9 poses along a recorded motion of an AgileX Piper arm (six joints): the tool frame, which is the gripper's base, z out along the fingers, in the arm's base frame.
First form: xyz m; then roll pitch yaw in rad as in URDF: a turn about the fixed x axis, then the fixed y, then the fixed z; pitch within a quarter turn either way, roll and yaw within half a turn.
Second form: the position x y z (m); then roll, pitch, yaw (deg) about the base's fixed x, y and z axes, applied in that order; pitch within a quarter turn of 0, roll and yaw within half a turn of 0. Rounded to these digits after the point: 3 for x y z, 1 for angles.
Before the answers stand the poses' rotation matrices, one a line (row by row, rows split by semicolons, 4 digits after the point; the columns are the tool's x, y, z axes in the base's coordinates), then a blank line. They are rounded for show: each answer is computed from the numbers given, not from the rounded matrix.
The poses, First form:
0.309, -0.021, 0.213, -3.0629, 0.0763, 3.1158
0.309, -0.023, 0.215, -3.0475, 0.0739, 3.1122
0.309, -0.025, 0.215, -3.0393, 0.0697, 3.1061
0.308, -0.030, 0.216, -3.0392, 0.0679, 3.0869
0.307, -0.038, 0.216, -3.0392, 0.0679, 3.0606
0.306, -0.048, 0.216, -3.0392, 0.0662, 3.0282
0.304, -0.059, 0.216, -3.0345, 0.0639, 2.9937
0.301, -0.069, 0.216, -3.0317, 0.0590, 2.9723
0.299, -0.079, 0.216, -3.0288, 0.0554, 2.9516
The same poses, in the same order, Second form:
-0.9968 0.0317 0.0739; 0.0257 0.9964 -0.0805; -0.0762 -0.0784 -0.9940
-0.9968 0.0362 0.0707; 0.0293 0.9949 -0.0961; -0.0738 -0.0937 -0.9929
-0.9969 0.0424 0.0656; 0.0354 0.9939 -0.1045; -0.0696 -0.1019 -0.9924
-0.9962 0.0613 0.0618; 0.0545 0.9929 -0.1058; -0.0678 -0.1020 -0.9925
-0.9944 0.0874 0.0590; 0.0807 0.9909 -0.1073; -0.0678 -0.1020 -0.9925
-0.9914 0.1193 0.0538; 0.1129 0.9876 -0.1090; -0.0662 -0.1020 -0.9926
-0.9871 0.1533 0.0470; 0.1471 0.9824 -0.1151; -0.0639 -0.1067 -0.9922
-0.9840 0.1738 0.0393; 0.1682 0.9787 -0.1180; -0.0590 -0.1095 -0.9922
-0.9805 0.1938 0.0328; 0.1886 0.9746 -0.1209; -0.0554 -0.1124 -0.9921

0.309, -0.021, 0.213, -175.5, 4.4, 178.5
0.309, -0.023, 0.215, -174.6, 4.2, 178.3
0.309, -0.025, 0.215, -174.1, 4.0, 178.0
0.308, -0.030, 0.216, -174.1, 3.9, 176.9
0.307, -0.038, 0.216, -174.1, 3.9, 175.4
0.306, -0.048, 0.216, -174.1, 3.8, 173.5
0.304, -0.059, 0.216, -173.9, 3.7, 171.5
0.301, -0.069, 0.216, -173.7, 3.4, 170.3
0.299, -0.079, 0.216, -173.5, 3.2, 169.1

